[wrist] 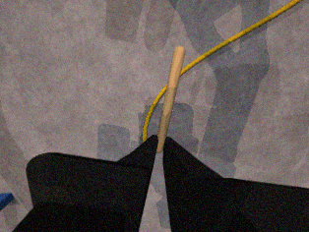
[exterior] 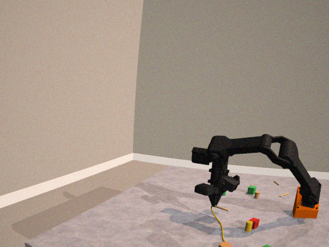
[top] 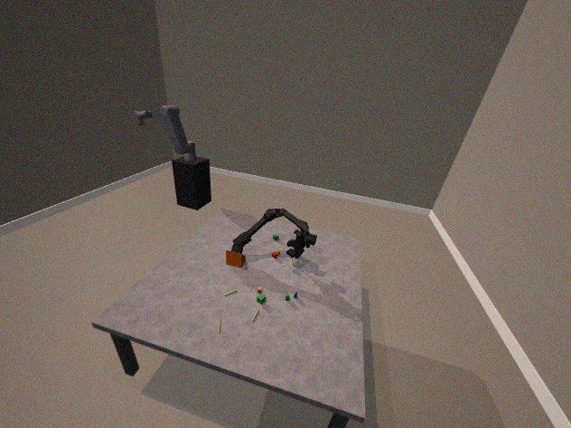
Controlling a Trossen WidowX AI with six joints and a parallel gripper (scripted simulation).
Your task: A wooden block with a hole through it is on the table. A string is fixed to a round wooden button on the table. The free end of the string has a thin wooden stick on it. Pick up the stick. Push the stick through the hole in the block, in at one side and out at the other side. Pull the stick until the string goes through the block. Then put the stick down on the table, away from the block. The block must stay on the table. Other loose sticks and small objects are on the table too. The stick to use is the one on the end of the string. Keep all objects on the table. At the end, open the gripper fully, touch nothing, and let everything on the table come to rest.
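Now: gripper tip 17 cm past the red block, 4 cm above it and 2 cm to the right of it. Round my gripper tip: round wooden button: 21 cm to the left, 11 cm behind, 5 cm below; thin wooden stick: 1 cm to the left, 1 cm behind; yellow cylinder: 15 cm behind, 5 cm to the left, 4 cm below.
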